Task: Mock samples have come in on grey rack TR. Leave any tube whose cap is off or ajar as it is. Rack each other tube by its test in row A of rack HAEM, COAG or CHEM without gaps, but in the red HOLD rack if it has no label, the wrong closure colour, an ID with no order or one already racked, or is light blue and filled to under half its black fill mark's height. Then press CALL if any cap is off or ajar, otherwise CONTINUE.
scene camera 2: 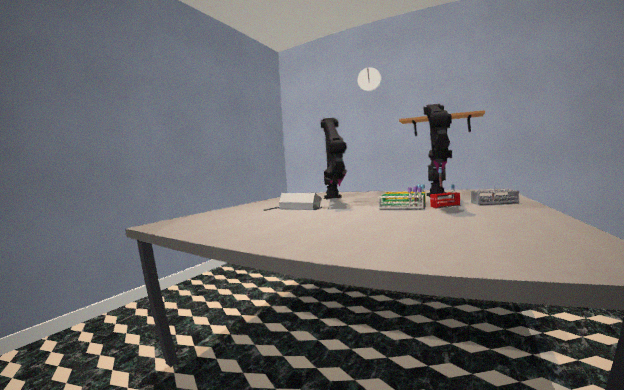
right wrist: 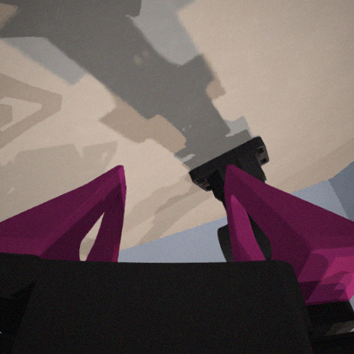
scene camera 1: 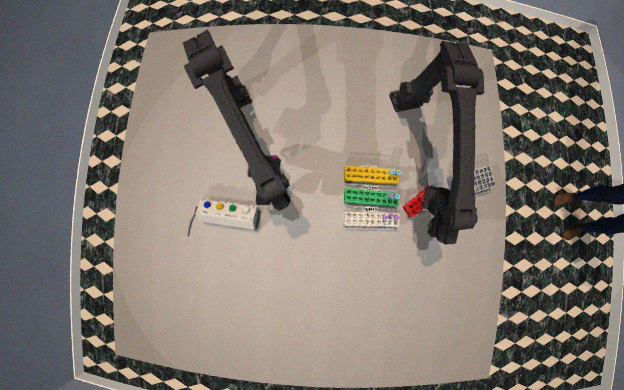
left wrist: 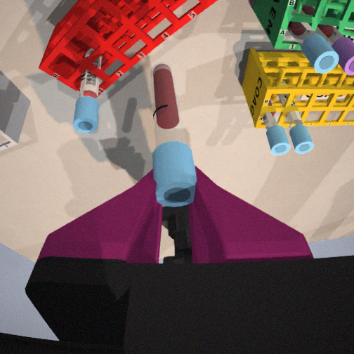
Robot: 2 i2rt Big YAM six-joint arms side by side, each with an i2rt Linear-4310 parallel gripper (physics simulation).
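Frame: origin at the left arm's base, x back, y right, z up, level; metres.
Seen in the pictures: left gripper, fingertip midpoint: (scene camera 2: 440,172) (scene camera 1: 427,190); right gripper, fingertip midpoint: (scene camera 2: 335,184); left arm's base at its link origin: (scene camera 1: 404,100); right arm's base at its link origin: (scene camera 2: 332,197).
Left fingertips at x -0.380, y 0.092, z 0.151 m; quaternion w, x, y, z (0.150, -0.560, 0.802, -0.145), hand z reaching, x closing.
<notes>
Offsets run from my left fingertips to a thing's top centre.
My left gripper (left wrist: 175,177) (scene camera 2: 439,166) is shut on a light-blue-capped tube (left wrist: 166,95), above the table beside the red rack {dx -0.031, dy -0.012, dz -0.094 m} (left wrist: 70,40) (scene camera 1: 414,206). The tube's dark red fill reaches past its black mark; no label shows on this side. A labelled light-blue-capped tube (left wrist: 86,114) stands in the red rack's end. The yellow COAG rack {dx +0.112, dy +0.151, dz -0.094 m} (left wrist: 252,85) (scene camera 1: 371,175) holds two light-blue-capped tubes. The green rack {dx +0.032, dy +0.174, dz -0.094 m} (left wrist: 272,25) (scene camera 1: 371,198) holds a light-blue-capped and a purple-capped tube. Purple-capped tubes stand in the white rack {dx -0.044, dy +0.196, dz -0.094 m} (scene camera 1: 371,226). My right gripper (right wrist: 174,176) is partly open and empty.
The grey rack {dx -0.019, dy -0.257, dz -0.094 m} (scene camera 2: 502,201) stands at the right, partly behind the left arm in scene camera 1; its contents are too small to tell. The white button box {dx +0.111, dy +0.700, dz -0.068 m} (scene camera 1: 225,220) (scene camera 2: 299,201) has blue, yellow, green and white buttons and lies near the right arm.
</notes>
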